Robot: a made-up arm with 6 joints.
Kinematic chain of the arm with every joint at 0, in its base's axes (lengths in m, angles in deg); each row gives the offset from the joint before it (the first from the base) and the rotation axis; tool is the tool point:
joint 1: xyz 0 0 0.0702 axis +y
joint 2: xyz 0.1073 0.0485 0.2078 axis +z
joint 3: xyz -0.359 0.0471 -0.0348 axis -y
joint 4: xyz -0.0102 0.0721 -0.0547 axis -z
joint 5: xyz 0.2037 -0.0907 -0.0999 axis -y
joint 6: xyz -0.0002 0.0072 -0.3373 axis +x
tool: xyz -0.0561 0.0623 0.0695
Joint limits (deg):
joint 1: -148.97..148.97
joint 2: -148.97..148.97
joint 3: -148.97..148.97
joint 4: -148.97..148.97
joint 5: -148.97..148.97
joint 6: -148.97..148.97
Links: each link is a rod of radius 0.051 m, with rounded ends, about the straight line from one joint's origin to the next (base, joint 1, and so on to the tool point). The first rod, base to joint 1, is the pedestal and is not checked.
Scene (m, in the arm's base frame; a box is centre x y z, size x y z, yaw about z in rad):
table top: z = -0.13
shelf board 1: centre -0.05 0.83 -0 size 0.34 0.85 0.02 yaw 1.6
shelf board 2: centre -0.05 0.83 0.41 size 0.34 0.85 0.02 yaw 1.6
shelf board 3: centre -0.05 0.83 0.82 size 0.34 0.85 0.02 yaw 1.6
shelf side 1: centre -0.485 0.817 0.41 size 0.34 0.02 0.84 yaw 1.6
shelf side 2: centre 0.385 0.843 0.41 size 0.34 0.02 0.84 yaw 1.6
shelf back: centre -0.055 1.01 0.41 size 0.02 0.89 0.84 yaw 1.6
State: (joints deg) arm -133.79 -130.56 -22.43 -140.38 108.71 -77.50
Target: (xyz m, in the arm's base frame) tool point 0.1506 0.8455 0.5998
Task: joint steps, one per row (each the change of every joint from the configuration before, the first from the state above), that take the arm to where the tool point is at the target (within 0.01 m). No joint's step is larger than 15 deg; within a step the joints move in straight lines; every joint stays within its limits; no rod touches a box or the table.
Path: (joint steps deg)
1: 1.03 5.04 14.90 0.48 -9.87 5.68
2: 1.03 5.04 14.90 0.49 -9.86 5.67
3: 1.03 5.03 14.91 0.48 -9.87 5.68
4: 4.08 11.74 6.43 -3.35 -6.20 1.15
5: 4.09 11.74 6.43 -3.34 -6.20 1.14
6: 4.08 11.74 6.43 -3.35 -6.19 1.15
7: 8.46 -3.31 -10.21 0.00 7.19 -5.21
8: 8.45 -3.32 -10.21 0.00 7.19 -5.22
9: 8.46 -3.31 -10.21 0.00 7.19 -5.22

